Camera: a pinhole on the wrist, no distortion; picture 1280 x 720 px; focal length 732.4 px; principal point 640.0 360.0 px. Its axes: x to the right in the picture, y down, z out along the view. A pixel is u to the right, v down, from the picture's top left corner.
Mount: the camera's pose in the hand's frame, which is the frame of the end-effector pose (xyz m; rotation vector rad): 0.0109 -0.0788 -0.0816 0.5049 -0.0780 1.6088
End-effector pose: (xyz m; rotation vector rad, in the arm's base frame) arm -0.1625 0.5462 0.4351 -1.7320 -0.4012 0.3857
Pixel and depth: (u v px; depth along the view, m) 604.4 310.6 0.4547
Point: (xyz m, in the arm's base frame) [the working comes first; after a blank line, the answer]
In the camera's frame: -0.0221 -0.0307 0.4547

-0.1759 0.9389 0.6184
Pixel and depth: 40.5 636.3 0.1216
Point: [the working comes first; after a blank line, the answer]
In the camera's frame: -0.0995 0.0459 0.1216

-0.1746 0.5898 0.6492
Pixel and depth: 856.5 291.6 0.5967
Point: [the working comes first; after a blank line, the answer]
In the camera's frame: 0.1764 -0.0557 0.5967

-0.2057 1.1083 0.4435
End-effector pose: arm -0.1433 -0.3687 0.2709 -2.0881 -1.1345 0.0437
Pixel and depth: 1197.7 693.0 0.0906
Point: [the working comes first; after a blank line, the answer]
In the camera's frame: 0.0690 0.0412 0.0906

-0.1950 -0.3350 0.2756
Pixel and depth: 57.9 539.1 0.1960
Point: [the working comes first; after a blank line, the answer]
In the camera's frame: -0.1558 0.0479 0.1960

-0.3591 -0.2262 0.4268
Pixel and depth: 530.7 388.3 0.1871
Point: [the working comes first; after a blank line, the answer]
In the camera's frame: -0.0279 0.0072 0.1871

-0.2584 -0.2256 0.3377
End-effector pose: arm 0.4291 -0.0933 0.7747 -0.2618 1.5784 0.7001
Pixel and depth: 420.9 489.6 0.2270
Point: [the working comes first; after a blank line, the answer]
In the camera's frame: -0.0679 0.0402 0.2270

0.6366 -0.2002 0.6797
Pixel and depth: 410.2 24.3 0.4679
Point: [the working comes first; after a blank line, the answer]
In the camera's frame: -0.1468 -0.2145 0.4679

0.7630 -0.1557 0.3463
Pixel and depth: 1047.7 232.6 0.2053
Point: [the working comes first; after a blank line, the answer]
In the camera's frame: 0.1143 -0.0357 0.2053

0.5472 -0.0232 0.6703
